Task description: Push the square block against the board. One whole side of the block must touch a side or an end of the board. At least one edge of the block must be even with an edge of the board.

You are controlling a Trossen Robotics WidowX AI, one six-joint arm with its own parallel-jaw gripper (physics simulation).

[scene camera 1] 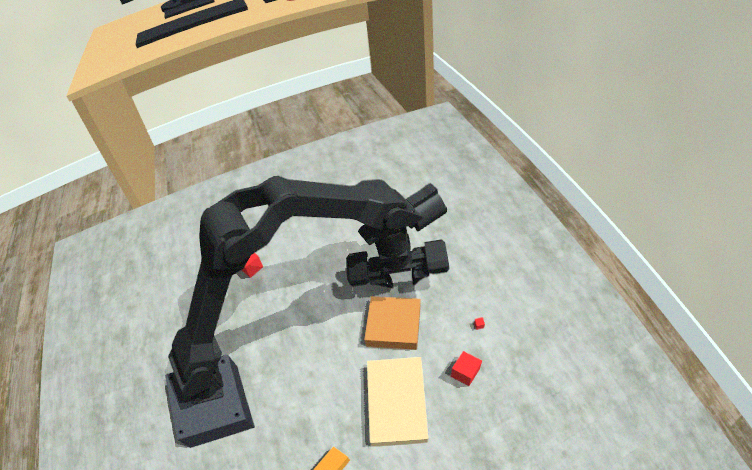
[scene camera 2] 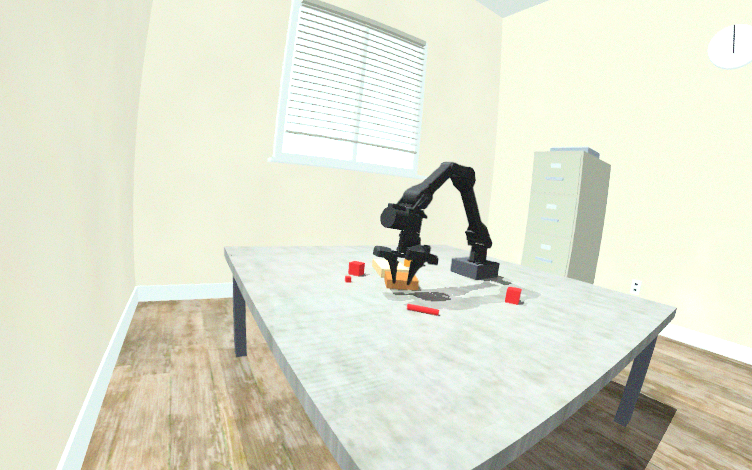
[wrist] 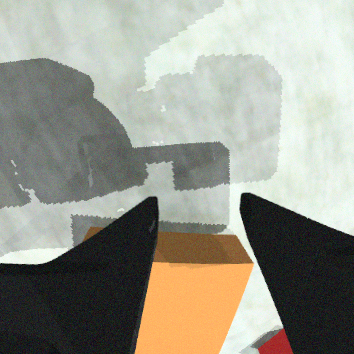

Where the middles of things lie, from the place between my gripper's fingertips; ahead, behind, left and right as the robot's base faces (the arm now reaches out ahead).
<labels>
The square block (scene camera 1: 393, 323) lies 70 mm to the right of my hand, 50 mm behind it and 10 mm below it. From my hand the other things lie so: board (scene camera 1: 397, 413) (230 mm to the right, 100 mm behind, 10 mm below).
</labels>
